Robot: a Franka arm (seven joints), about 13 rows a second.
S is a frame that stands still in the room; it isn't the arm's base.
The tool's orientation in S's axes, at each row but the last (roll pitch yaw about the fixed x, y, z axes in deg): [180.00 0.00 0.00]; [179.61 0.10 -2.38]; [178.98 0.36 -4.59]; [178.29 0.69 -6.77]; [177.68 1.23 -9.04]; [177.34 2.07 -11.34]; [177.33 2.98 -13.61]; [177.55 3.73 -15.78]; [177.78 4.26 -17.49]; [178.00 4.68 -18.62]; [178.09 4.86 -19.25]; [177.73 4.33 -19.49]
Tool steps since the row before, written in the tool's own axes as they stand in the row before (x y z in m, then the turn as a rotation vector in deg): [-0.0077 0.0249 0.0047 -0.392 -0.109 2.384]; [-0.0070 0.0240 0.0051 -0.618 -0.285 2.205]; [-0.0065 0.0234 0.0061 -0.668 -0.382 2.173]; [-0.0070 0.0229 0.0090 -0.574 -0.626 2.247]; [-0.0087 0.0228 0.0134 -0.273 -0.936 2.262]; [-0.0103 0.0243 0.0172 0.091 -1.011 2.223]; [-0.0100 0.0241 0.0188 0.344 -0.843 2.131]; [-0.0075 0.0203 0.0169 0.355 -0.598 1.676]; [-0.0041 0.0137 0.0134 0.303 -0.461 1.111]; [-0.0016 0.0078 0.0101 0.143 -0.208 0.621]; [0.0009 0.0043 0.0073 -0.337 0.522 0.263]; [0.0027 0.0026 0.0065 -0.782 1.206 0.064]
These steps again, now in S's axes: [-0.0077 -0.0249 -0.0047 -0.392 0.109 -2.384]; [-0.0080 -0.0237 -0.0049 -0.610 0.296 -2.206]; [-0.0084 -0.0229 -0.0056 -0.652 0.397 -2.175]; [-0.0098 -0.0222 -0.0082 -0.531 0.626 -2.258]; [-0.0125 -0.0216 -0.0123 -0.186 0.884 -2.292]; [-0.0156 -0.0224 -0.0157 0.187 0.887 -2.269]; [-0.0165 -0.0217 -0.0171 0.399 0.668 -2.183]; [-0.0139 -0.0179 -0.0155 0.377 0.440 -1.720]; [-0.0091 -0.0120 -0.0125 0.334 0.333 -1.147]; [-0.0049 -0.0070 -0.0097 0.146 0.147 -0.637]; [-0.0012 -0.0044 -0.0072 -0.512 -0.383 -0.216]; [0.0011 -0.0034 -0.0066 -1.139 -0.878 0.043]
